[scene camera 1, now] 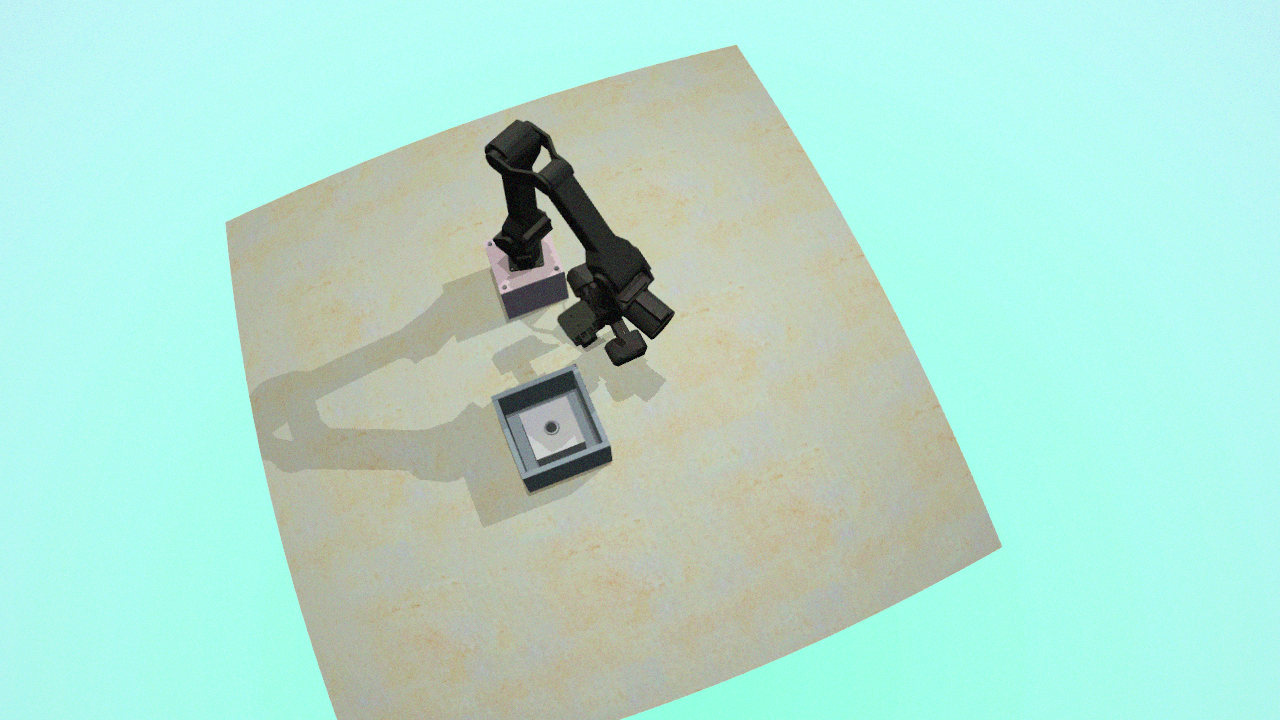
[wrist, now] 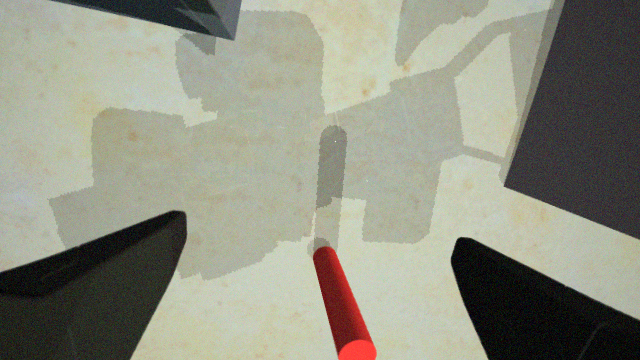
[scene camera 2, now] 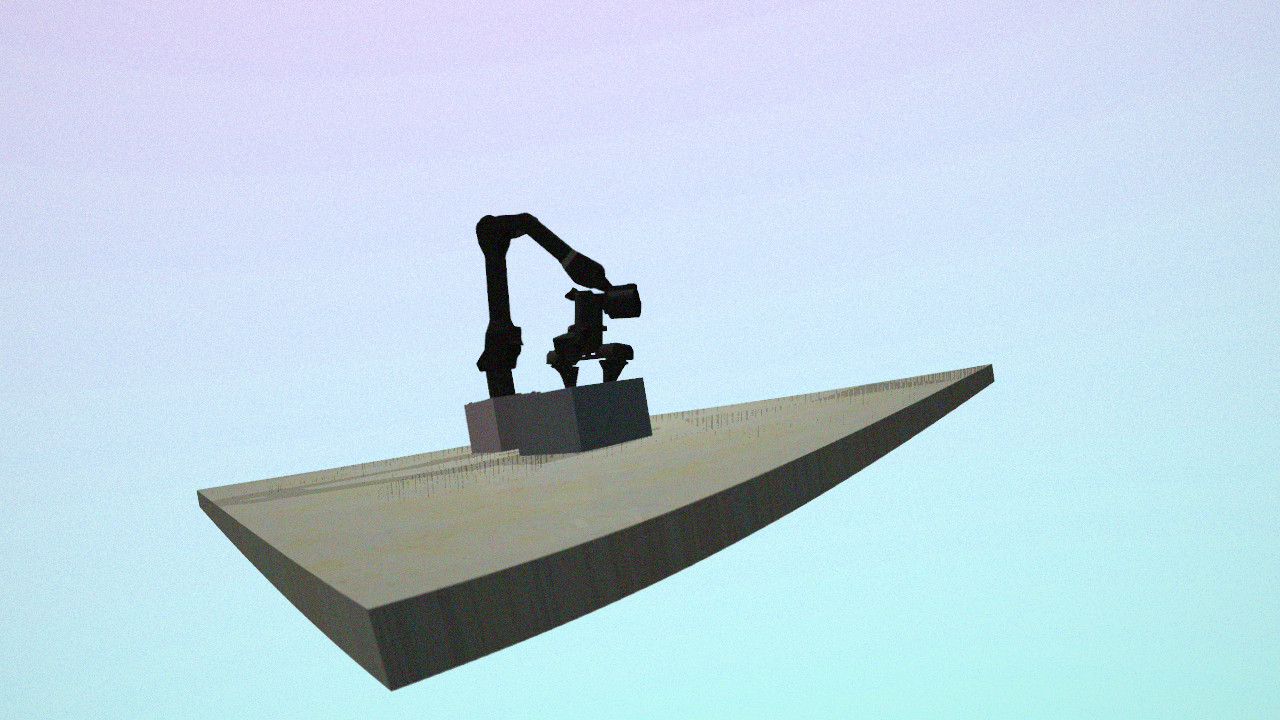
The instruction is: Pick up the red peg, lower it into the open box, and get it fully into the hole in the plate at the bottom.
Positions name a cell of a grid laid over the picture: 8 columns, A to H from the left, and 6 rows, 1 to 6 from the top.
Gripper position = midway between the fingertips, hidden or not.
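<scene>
You'd see the gripper (scene camera 1: D3) here, and the gripper also appears in the wrist view (wrist: E4) and in scene camera 2 (scene camera 2: D4). There's a grey box (scene camera 1: D4) as well. Then there's a plate (scene camera 1: D4). The plate is out of frame in the wrist view, and scene camera 2 does not show the plate, which is hidden by the grey box.
</scene>
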